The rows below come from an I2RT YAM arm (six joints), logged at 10 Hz.
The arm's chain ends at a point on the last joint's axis. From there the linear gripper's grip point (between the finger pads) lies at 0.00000 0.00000 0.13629 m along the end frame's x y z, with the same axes.
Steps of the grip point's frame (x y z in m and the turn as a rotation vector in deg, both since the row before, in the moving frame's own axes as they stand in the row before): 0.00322 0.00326 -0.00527 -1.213 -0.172 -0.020; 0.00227 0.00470 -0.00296 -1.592 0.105 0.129; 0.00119 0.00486 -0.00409 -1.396 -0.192 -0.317; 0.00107 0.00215 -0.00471 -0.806 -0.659 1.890; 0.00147 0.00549 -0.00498 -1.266 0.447 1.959; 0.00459 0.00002 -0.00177 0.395 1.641 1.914; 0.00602 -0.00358 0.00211 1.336 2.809 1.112
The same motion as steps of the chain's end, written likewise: 0.00363 0.00037 -0.00524 -1.213 -0.172 -0.020; 0.00202 0.00091 -0.00291 -1.592 0.105 0.129; 0.00164 0.00154 -0.00405 -1.396 -0.192 -0.317; 0.00267 0.00026 -0.00469 -0.806 -0.659 1.890; 0.00046 0.00246 -0.00494 -1.266 0.447 1.959; 0.00067 0.00089 -0.00171 0.395 1.641 1.914; -0.00069 -0.00047 0.00231 1.336 2.809 1.112
